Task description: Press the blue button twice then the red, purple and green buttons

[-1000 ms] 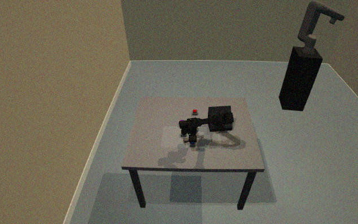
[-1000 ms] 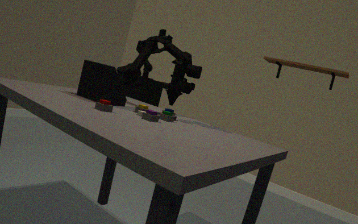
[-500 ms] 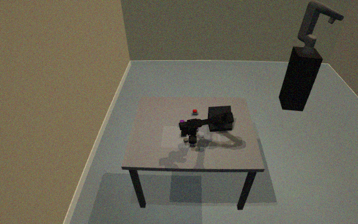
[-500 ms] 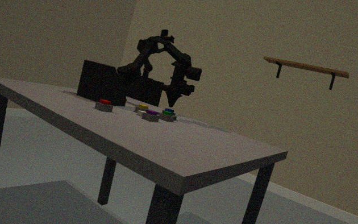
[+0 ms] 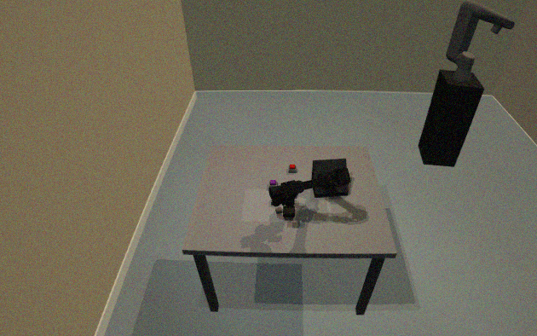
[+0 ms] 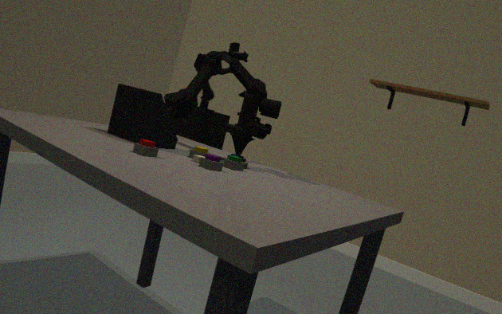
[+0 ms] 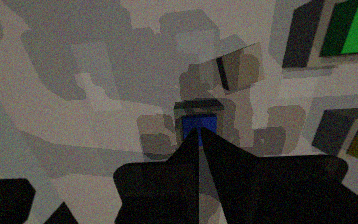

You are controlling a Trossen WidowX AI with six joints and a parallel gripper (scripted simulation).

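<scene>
My gripper tip is 1 cm above the blue button. Round my gripper tip: yellow button (17 cm to the right); green button (9 cm ahead, 10 cm to the right); grey block (6 cm ahead, 4 cm to the right, 2 cm below).
</scene>
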